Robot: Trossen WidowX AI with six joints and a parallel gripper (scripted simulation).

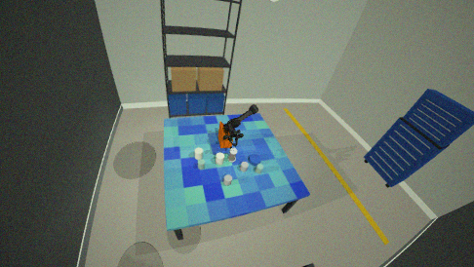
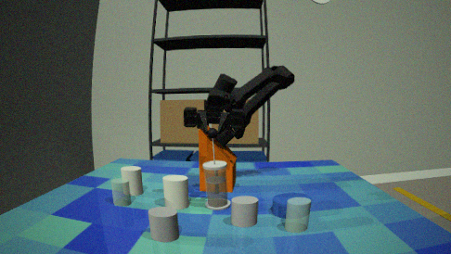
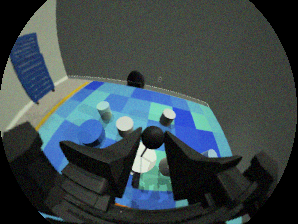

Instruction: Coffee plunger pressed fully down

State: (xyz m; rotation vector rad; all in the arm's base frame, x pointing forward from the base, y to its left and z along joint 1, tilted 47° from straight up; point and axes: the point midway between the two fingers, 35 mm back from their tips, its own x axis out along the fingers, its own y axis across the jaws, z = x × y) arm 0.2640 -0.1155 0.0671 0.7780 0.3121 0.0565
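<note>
The coffee press lies 120 mm below my gripper tip, 30 mm behind it and 10 mm to the left of it.
</note>
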